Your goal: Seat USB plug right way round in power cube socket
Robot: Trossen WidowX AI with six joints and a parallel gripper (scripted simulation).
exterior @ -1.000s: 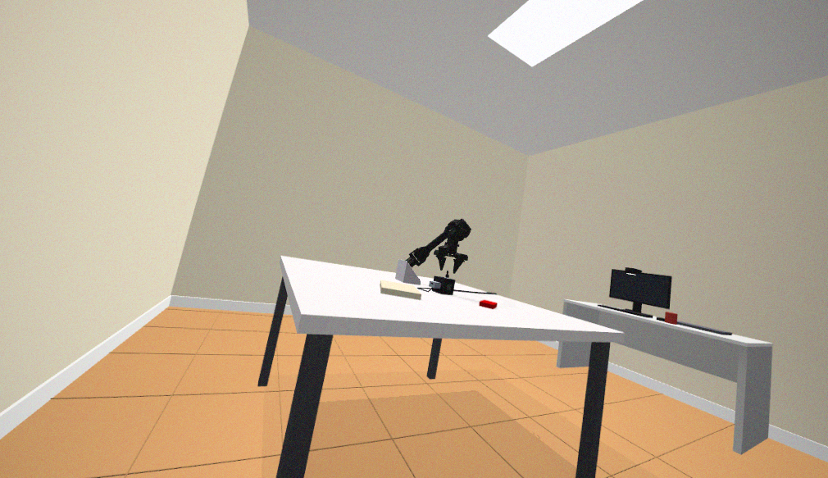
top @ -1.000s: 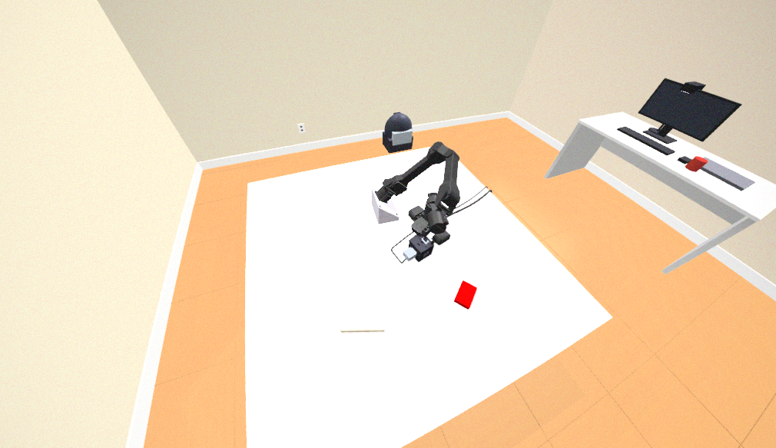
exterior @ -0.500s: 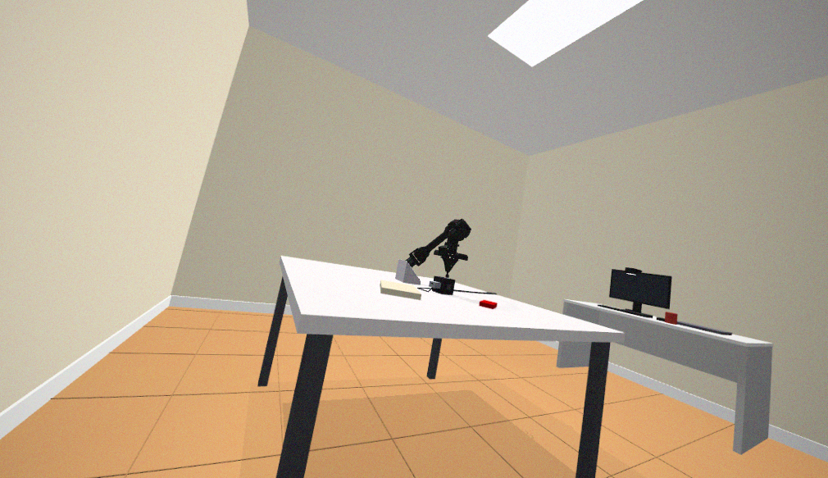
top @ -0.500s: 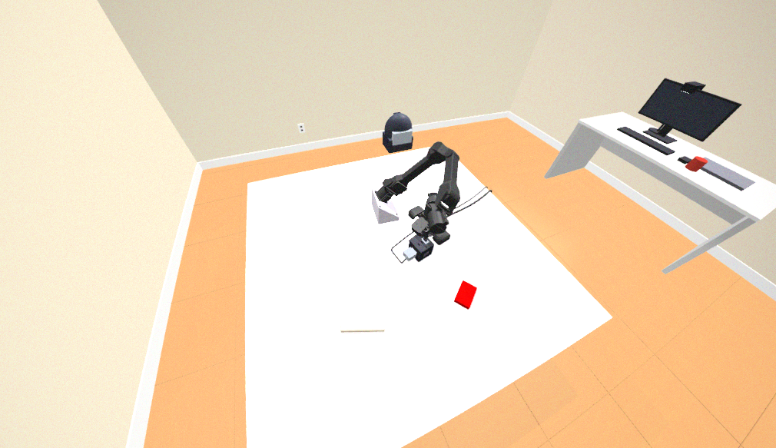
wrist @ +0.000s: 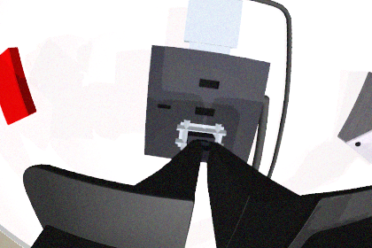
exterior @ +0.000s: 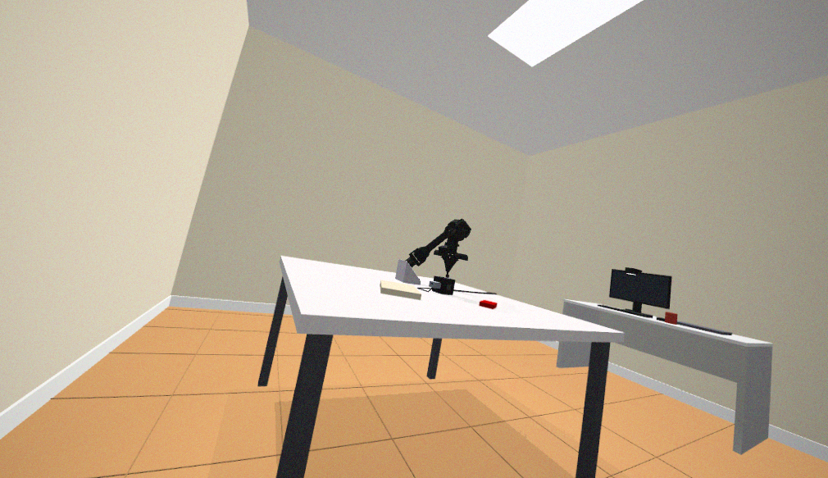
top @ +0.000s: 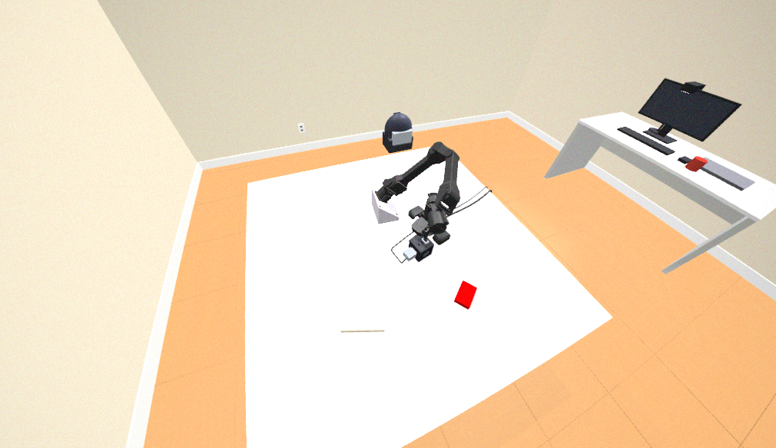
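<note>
Now: gripper tip 4 cm above the white socket frame and 1 cm to the right of it. Round my gripper tip: flat tan board (31 cm to the right, 12 cm ahead, 10 cm below); red block (25 cm ahead, 10 cm below, 7 cm to the left).
</note>
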